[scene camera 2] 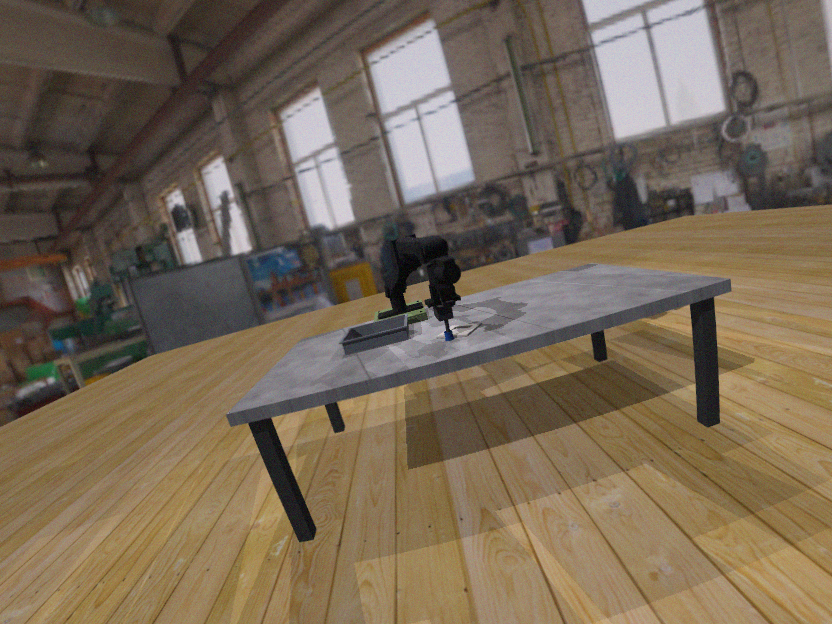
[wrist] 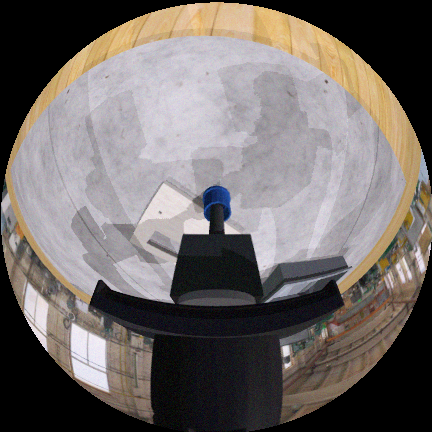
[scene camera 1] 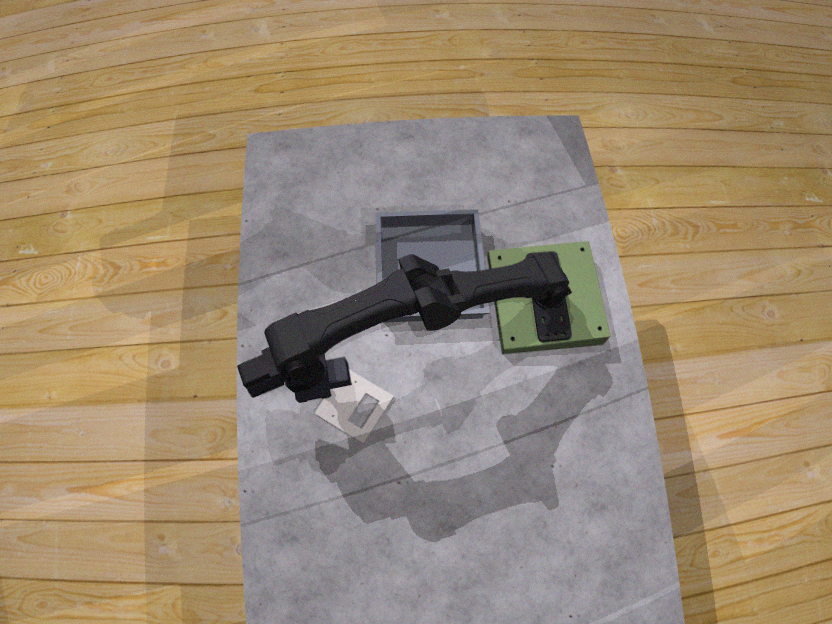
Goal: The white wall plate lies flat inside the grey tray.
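Note:
The white wall plate (scene camera 1: 339, 411) (scene camera 2: 465, 331) (wrist: 167, 200) lies flat on the grey table, outside the tray. It is turned at an angle, and its rectangular opening shows. The grey tray (scene camera 1: 427, 219) (scene camera 2: 376, 339) (wrist: 310, 270) stands apart from the plate; the arm hides part of it. My blue suction cup (scene camera 2: 448, 335) (wrist: 216, 200) is low, close to the table. In the wrist view its tip reaches past the plate's long edge, and I see no plate lifted on it. I count it as shut on nothing. In scene camera 1 the wrist hides the cup and one plate corner.
A green block (scene camera 1: 584, 295) (scene camera 2: 420, 313) carries the arm's base and stands next to the tray. The black arm (scene camera 1: 362, 305) passes over the tray's lower part. The plate and cup are near one long edge of the table (scene camera 1: 322, 174).

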